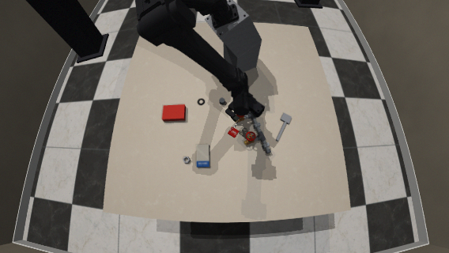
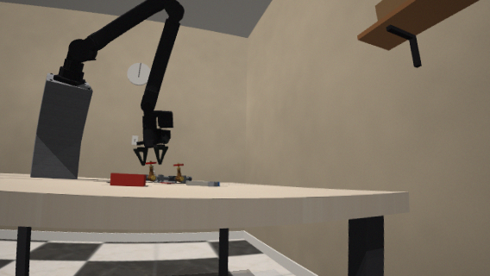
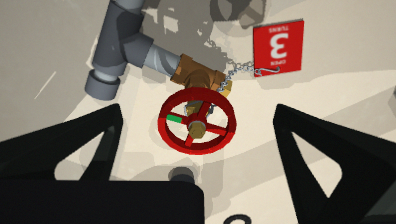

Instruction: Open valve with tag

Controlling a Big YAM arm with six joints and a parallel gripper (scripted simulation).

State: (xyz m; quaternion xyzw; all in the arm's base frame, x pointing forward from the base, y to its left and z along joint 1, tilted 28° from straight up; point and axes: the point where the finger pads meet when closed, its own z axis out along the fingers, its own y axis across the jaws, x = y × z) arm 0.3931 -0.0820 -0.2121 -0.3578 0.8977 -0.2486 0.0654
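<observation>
My hand is 60 mm short of the red tag, 50 mm to the left of it and 80 mm above it. Also, from my hand: blue box (160 mm ahead, 210 mm to the right, 70 mm below); then red block (80 mm behind, 340 mm to the right, 70 mm below); then grey hammer-like tool (60 mm ahead, 230 mm to the left, 80 mm below).
</observation>
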